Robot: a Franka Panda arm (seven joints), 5 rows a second.
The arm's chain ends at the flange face. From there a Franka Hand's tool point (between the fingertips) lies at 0.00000 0.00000 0.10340 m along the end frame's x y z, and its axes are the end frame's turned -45 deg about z.
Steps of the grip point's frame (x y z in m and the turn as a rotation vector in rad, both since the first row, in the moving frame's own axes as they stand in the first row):
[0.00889 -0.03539 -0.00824 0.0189 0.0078 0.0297]
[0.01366 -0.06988 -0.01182 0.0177 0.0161 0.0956]
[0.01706 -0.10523 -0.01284 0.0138 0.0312 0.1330]
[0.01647 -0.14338 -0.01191 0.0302 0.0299 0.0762]
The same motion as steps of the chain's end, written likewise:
[-0.01796 -0.02935 -0.00822 0.0189 -0.0078 0.0297]
[-0.03975 -0.05660 -0.01179 0.0239 -0.0011 0.0956]
[-0.06383 -0.08328 -0.01278 0.0318 0.0123 0.1330]
[-0.08988 -0.10864 -0.01182 0.0425 -0.0002 0.0762]

